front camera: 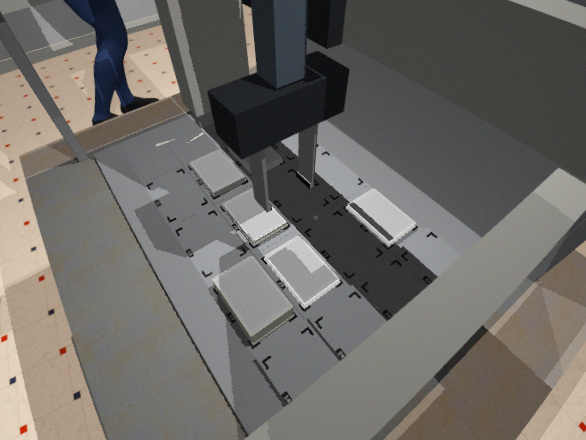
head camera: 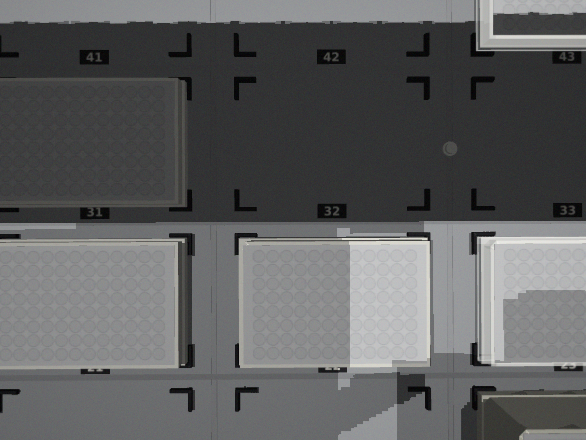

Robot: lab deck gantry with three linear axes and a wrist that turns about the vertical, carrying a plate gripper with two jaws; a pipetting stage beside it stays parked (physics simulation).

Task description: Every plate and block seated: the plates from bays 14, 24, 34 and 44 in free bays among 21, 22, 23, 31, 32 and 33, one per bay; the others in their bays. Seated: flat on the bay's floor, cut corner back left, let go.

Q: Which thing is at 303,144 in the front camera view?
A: My gripper.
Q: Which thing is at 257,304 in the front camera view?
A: A tall grey block.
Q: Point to a white plate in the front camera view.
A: At 301,270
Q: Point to a white plate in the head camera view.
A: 523,284
